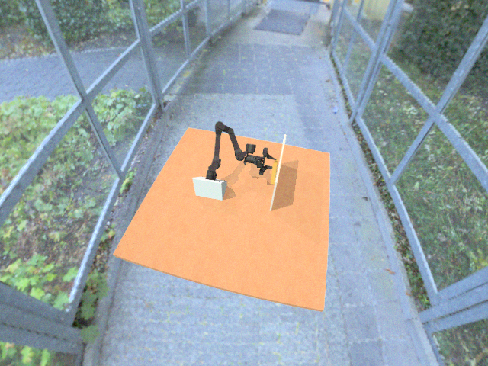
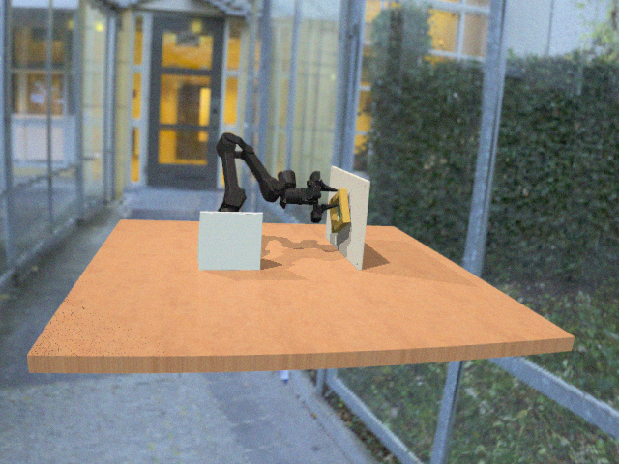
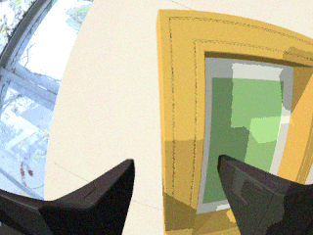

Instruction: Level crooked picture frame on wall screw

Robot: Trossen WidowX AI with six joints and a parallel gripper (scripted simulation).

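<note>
The picture frame lies 3 cm to the right of my gripper tip and 5 cm below it.
</note>
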